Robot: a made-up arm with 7 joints.
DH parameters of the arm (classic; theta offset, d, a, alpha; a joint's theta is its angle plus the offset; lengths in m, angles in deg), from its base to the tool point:
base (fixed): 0 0 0 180
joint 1: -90 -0.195 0.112 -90
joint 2: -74.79 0 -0.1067 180
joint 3: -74.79 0.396 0.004 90
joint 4: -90 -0.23 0.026 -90
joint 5: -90 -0.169 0.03 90
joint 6: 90 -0.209 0.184 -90
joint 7: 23.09 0 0.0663 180
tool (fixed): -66.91 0.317 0 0
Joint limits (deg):
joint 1: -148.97..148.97
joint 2: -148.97..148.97
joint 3: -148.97..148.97
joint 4: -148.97..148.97
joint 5: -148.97..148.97
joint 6: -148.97..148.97
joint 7: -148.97..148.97
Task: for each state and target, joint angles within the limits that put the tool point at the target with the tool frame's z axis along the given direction. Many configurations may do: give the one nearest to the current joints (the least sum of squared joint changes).
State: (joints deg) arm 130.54 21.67 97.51 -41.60 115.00 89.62 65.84
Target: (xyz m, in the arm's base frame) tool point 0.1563 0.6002 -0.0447 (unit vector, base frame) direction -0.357 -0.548 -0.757
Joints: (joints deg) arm 136.79 24.66 116.60 -65.47 113.27 117.17 49.28
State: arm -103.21 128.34 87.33 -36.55 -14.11 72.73 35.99
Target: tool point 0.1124 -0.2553 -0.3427 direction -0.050 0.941 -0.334
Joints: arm -64.80 104.36 100.20 -59.13 -10.08 111.79 37.99
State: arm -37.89 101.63 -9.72 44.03 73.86 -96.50 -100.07
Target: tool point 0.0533 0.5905 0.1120 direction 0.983 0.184 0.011
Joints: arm 2.85 94.51 23.32 75.88 124.09 -67.27 -71.83
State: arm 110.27 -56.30 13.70 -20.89 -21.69 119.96 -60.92
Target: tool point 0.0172 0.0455 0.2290 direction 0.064 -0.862 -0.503
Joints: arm 123.02 -43.63 -7.04 -25.89 -73.21 108.54 -57.04
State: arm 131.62 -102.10 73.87 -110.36 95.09 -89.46 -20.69
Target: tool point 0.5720 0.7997 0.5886 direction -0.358 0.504 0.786
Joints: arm 110.19 -121.19 103.23 -138.59 59.17 -113.52 -30.23
